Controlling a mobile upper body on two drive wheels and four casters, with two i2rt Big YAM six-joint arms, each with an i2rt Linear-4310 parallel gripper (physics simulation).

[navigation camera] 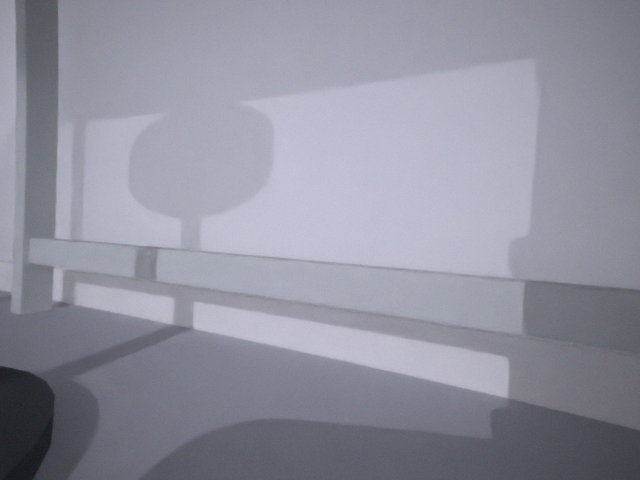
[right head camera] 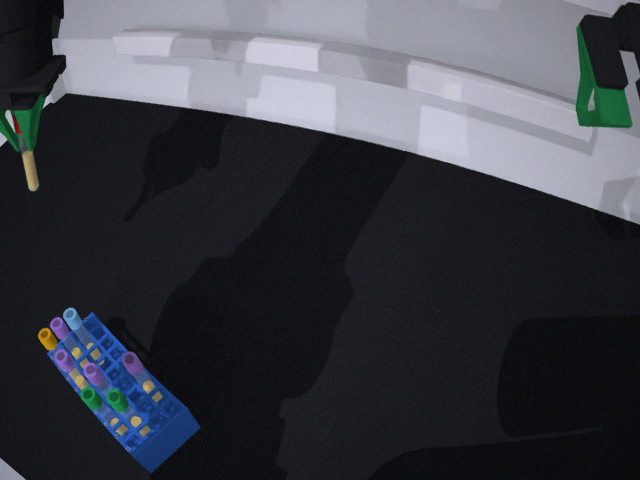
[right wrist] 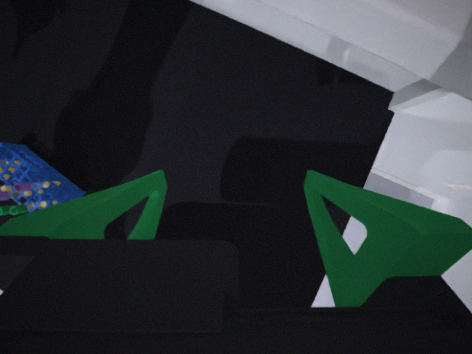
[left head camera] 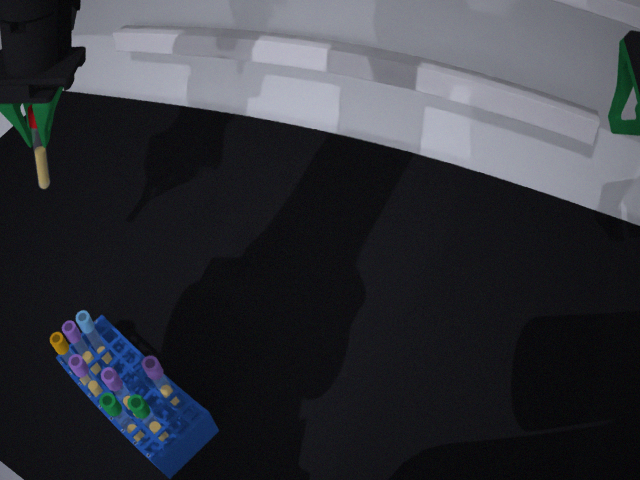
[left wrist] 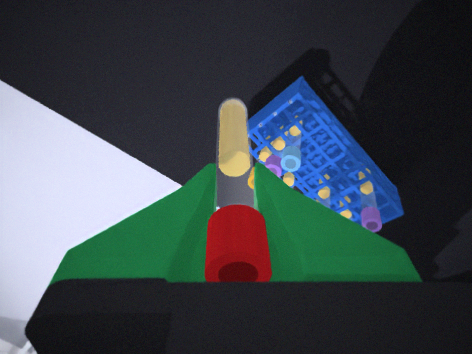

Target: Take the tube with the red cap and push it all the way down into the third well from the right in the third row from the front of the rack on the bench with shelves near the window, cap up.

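Observation:
The tube with the red cap is held cap up, its rounded bottom pointing down. My left gripper is shut on it below the cap, in the air beyond the rack and well apart from it in the head views. The blue rack stands at the lower left of the head views, set at a slant, with several capped tubes in it and several open wells. My right gripper is open and empty, far to the right of the rack.
The rack's tubes have purple, green, light blue and orange caps. The black bench top ends at a curved far edge before a pale wall with a ledge.

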